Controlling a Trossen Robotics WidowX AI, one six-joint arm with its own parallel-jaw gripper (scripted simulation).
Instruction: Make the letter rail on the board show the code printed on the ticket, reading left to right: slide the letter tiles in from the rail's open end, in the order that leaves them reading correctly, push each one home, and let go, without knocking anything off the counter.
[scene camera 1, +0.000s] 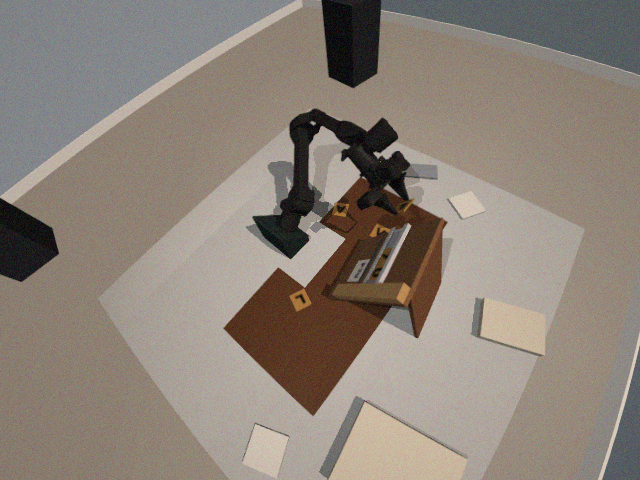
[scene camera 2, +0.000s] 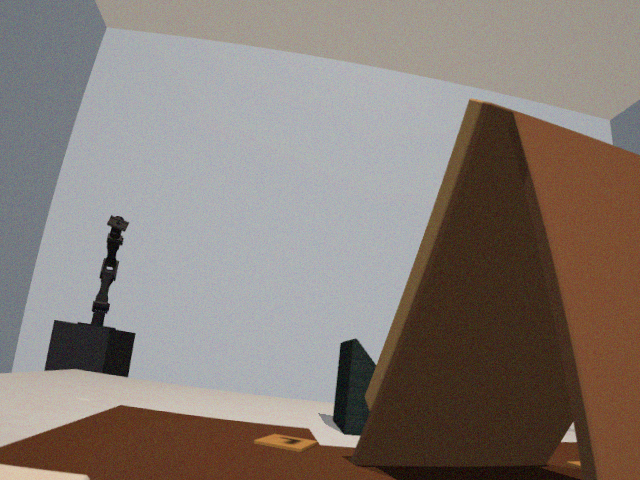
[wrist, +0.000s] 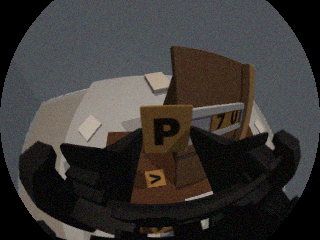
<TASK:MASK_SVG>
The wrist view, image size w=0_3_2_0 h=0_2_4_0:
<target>my gripper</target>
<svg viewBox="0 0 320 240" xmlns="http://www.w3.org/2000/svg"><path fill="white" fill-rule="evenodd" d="M301 147L297 137L287 131L275 133L272 143L276 148L272 151L265 144L268 132L235 141L191 127L191 143L213 195L184 203L131 203L143 149L141 128L103 149L60 144L64 159L71 165L65 180L56 171L57 155L52 145L36 141L19 157L19 179L40 211L81 231L93 233L97 229L115 235L112 239L93 235L89 240L267 240L299 201L297 195L289 201L283 187L295 176ZM139 229L172 227L173 236L148 237L148 233L140 233ZM223 213L224 219L215 221L213 227L205 229L201 227L201 220Z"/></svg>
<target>letter tile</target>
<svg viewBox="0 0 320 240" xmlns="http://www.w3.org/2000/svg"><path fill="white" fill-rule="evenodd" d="M193 105L140 105L141 132L143 132L145 153L188 151Z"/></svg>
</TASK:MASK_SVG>
